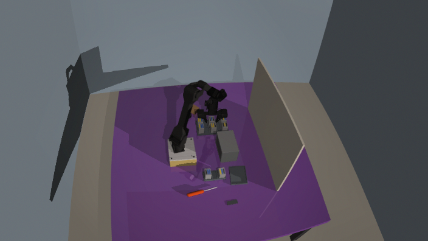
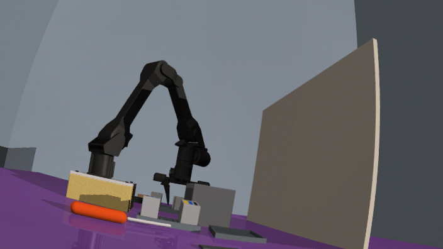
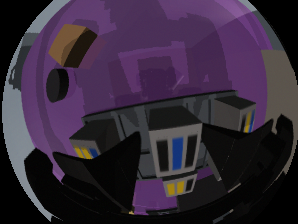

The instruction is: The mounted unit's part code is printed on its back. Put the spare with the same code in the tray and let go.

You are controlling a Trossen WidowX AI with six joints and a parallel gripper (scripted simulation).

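My gripper tip is now 20 mm below the grey spare block. The rest, counted from my gripper tip: beige board: 270 mm to the right, 260 mm ahead, 210 mm above; holder: 390 mm to the right, 110 mm behind, 10 mm below; grey box: 230 mm to the right, 30 mm above, 20 mm ahead.
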